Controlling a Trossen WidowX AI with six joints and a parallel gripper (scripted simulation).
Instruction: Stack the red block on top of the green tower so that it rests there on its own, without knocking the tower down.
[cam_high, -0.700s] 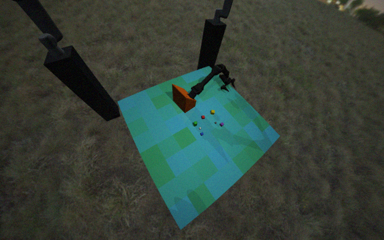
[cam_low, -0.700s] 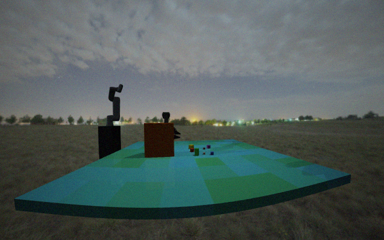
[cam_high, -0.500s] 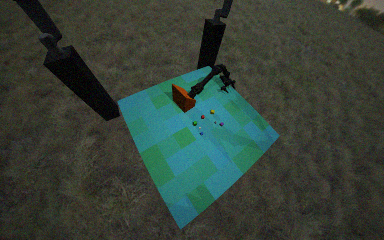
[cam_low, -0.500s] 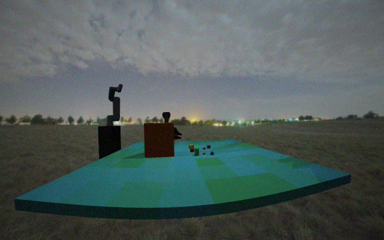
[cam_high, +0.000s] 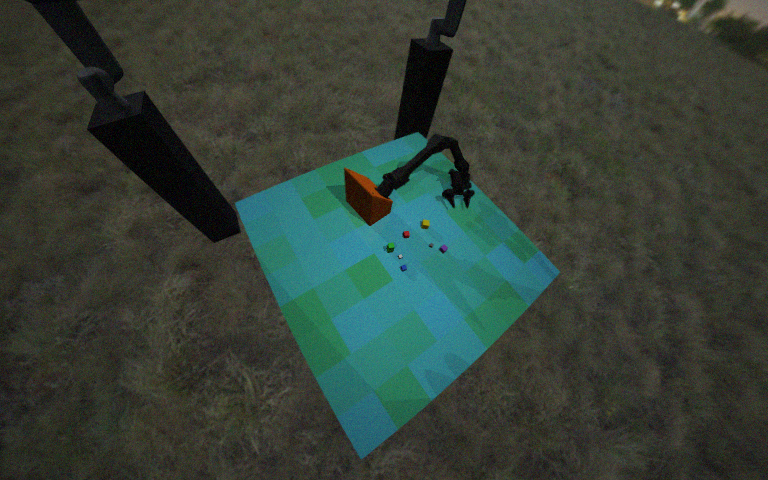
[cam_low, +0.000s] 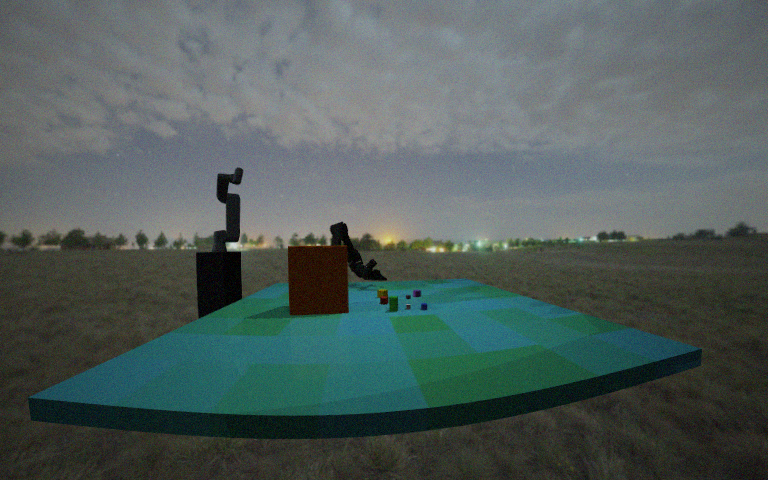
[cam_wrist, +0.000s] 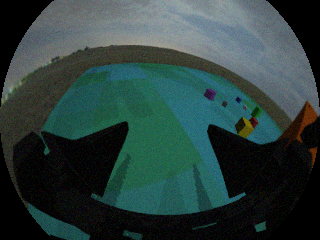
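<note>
Right now the red block is 350 mm to the right of my gripper tip and 40 mm below it. Round my gripper tip: purple block: 220 mm to the right, 150 mm ahead, 40 mm below; yellow block: 230 mm to the right, 30 mm below, 10 mm behind; small pale block: 440 mm to the right, 90 mm ahead, 40 mm below.
</note>
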